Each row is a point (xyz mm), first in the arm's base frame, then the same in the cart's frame.
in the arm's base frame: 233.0 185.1 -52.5
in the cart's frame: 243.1 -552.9 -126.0
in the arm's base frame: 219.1 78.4 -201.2
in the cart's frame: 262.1 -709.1 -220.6
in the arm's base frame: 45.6 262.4 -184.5
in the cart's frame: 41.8 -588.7 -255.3
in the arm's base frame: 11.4 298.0 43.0
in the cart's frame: -2.4 -476.9 -55.9
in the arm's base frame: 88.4 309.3 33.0
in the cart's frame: 67.8 -449.8 -78.1
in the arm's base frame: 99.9 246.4 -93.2
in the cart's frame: 98.0 -551.7 -171.5
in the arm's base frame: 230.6 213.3 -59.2
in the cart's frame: 232.5 -531.5 -142.6
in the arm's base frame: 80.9 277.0 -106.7
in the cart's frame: 70.8 -535.4 -193.4
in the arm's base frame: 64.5 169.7 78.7
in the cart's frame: 86.2 -560.7 19.4
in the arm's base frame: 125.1 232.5 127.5
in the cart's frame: 125.2 -469.7 33.6
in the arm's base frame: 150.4 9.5 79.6
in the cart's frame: 215.7 -677.2 71.2
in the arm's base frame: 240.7 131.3 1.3
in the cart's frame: 266.2 -576.7 -57.1
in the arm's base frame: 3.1 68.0 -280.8
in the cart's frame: 59.2 -808.8 -265.2
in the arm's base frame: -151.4 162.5 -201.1
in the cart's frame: -116.7 -736.8 -210.3
